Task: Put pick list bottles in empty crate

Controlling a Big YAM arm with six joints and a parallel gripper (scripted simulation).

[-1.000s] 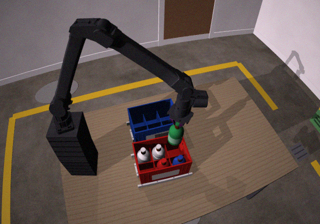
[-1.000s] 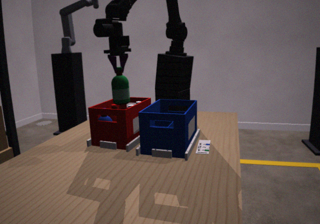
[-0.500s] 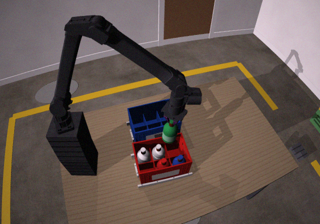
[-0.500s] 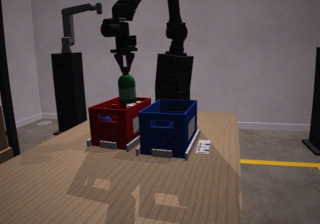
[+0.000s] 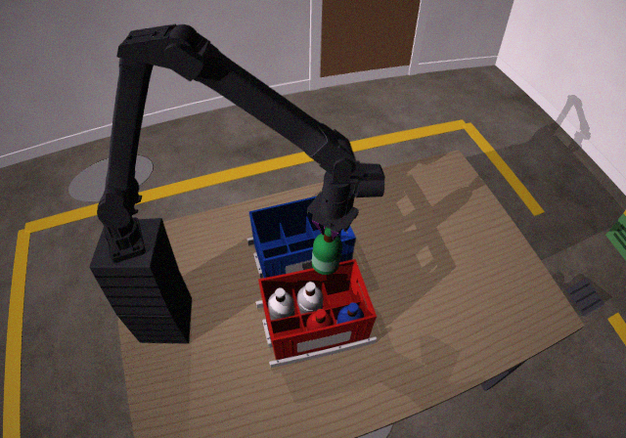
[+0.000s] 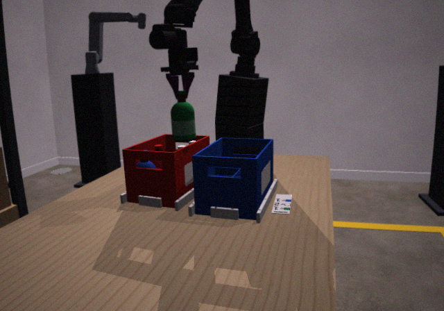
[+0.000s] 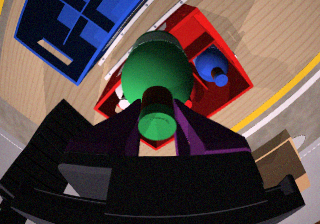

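Now: the green bottle 60 mm below my hand. From my hand the other things lie so: blue bottle (10 mm ahead, 130 mm to the right, 250 mm below); then red crate (70 mm behind, 70 mm to the right, 250 mm below); then red bottle (70 mm behind, 110 mm to the right, 250 mm below).
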